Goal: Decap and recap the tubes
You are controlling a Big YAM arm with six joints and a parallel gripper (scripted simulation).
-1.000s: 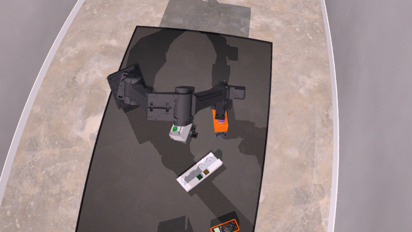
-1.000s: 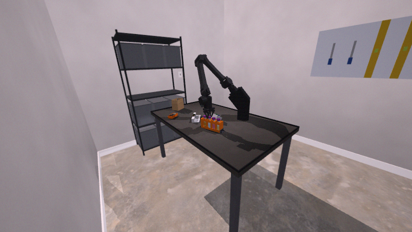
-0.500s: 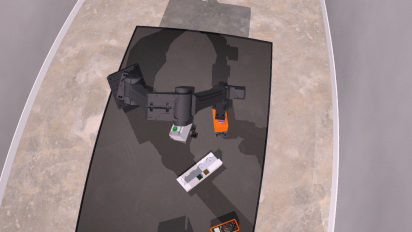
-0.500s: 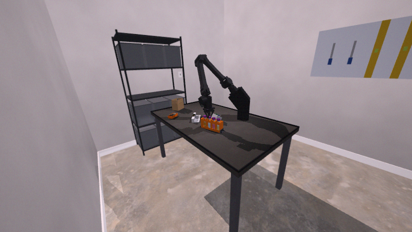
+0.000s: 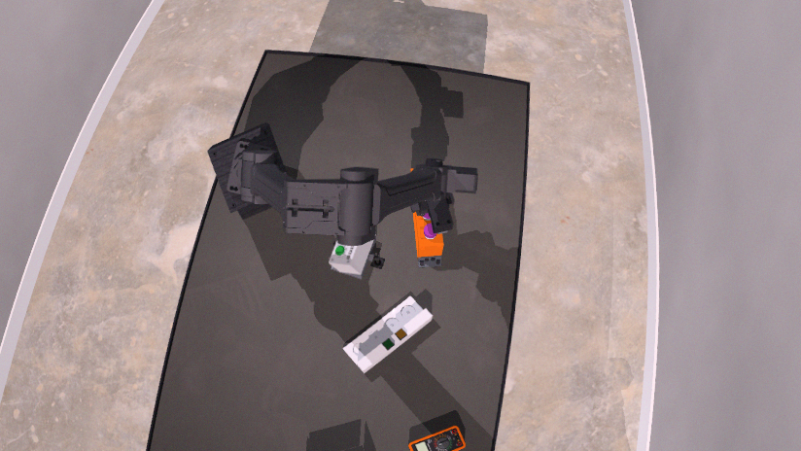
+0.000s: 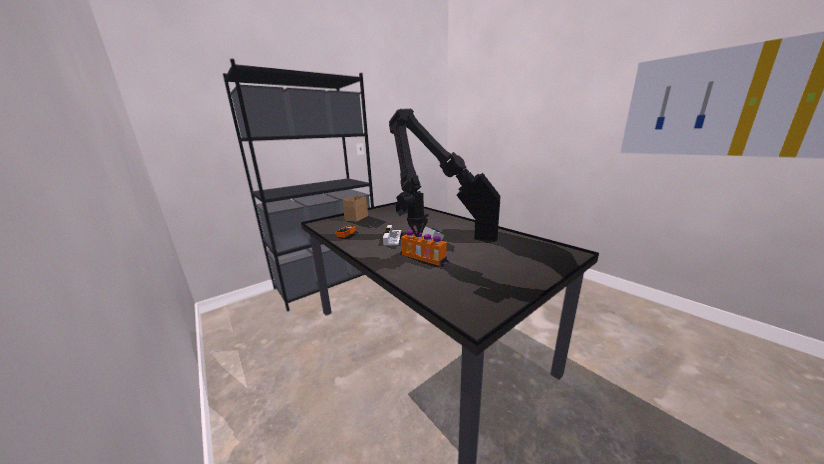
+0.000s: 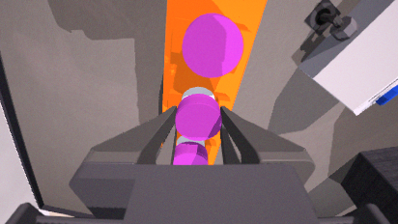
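Now: the cap 1 cm ahead of my hand and 5 cm to the right of it. From my hand the other things lie so: green key: 21 cm behind, 10 cm to the right, 5 cm below; then blue key: 20 cm behind, 6 cm to the right, 5 cm below; then key housing: 19 cm behind, 8 cm to the right, 6 cm below.
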